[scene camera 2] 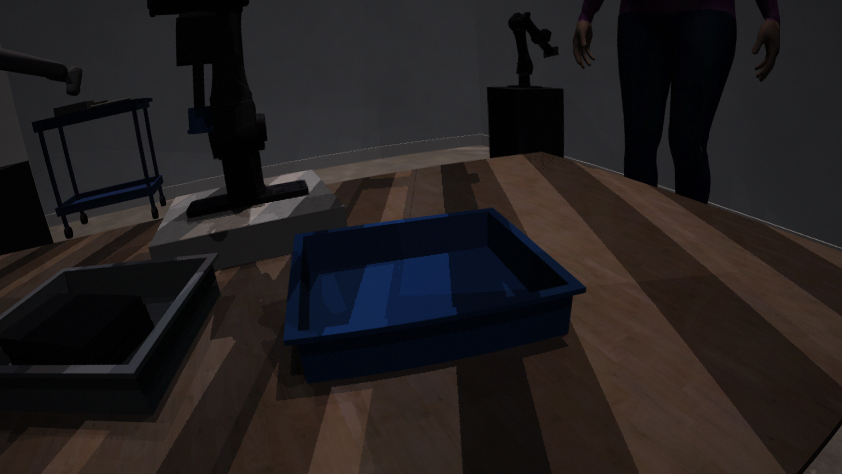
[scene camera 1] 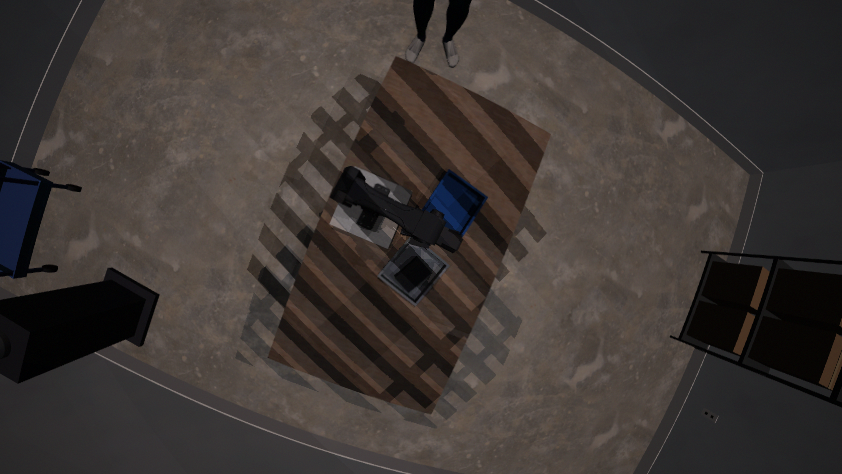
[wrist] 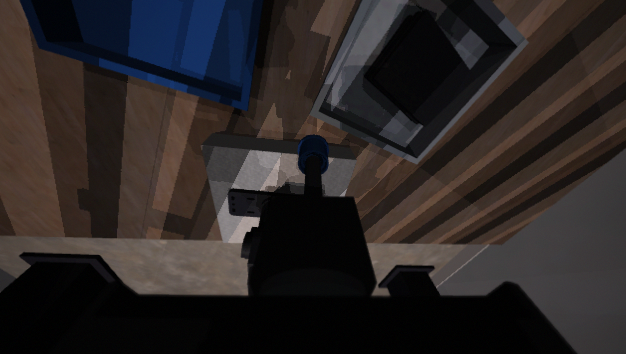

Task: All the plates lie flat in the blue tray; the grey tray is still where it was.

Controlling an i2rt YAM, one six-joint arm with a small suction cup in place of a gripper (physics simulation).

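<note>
Dark square plates lie stacked in the grey tray; their number is hard to tell in the dark. The blue tray stands beside it on the table, and no plate shows in it. My gripper, a blue suction cup on a dark rod, points down in the air with nothing on it. It hangs well above the table. In scene camera 1 the arm hides the cup, and the arm's outer end lies over the gap between the trays.
The arm's pale base block stands close to both trays. A person stands at the table's end. A blue cart and a black pedestal with another arm stand away from the table.
</note>
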